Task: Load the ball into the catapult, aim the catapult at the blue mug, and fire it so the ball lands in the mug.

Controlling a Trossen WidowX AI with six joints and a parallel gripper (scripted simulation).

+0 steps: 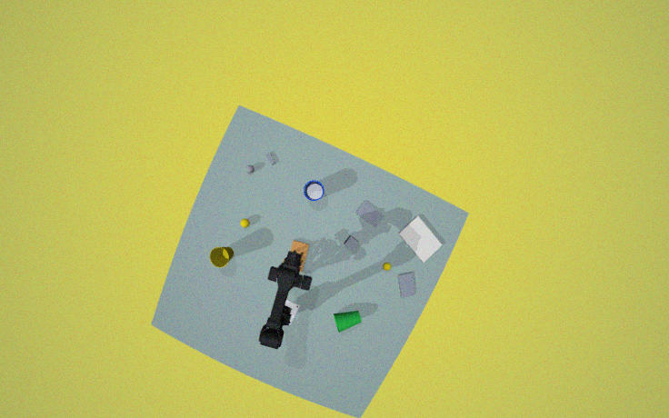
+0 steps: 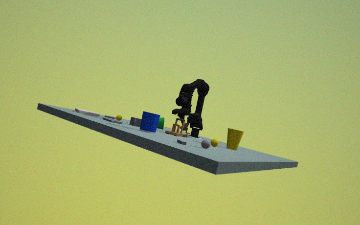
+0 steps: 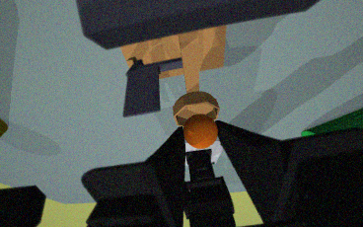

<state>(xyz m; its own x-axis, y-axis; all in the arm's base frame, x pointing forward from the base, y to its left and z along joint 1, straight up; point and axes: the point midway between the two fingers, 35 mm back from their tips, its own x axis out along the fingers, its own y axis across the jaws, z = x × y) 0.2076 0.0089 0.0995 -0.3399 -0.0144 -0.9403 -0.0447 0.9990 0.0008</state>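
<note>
The orange ball is 10 mm above my gripper tip. From my gripper tip the other things lie so: blue mug 430 mm ahead, 40 mm below, 20 mm to the left; then yellow cup 350 mm to the left, 40 mm below, 10 mm ahead; then wooden catapult 70 mm ahead, 20 mm to the left, 20 mm below.
</note>
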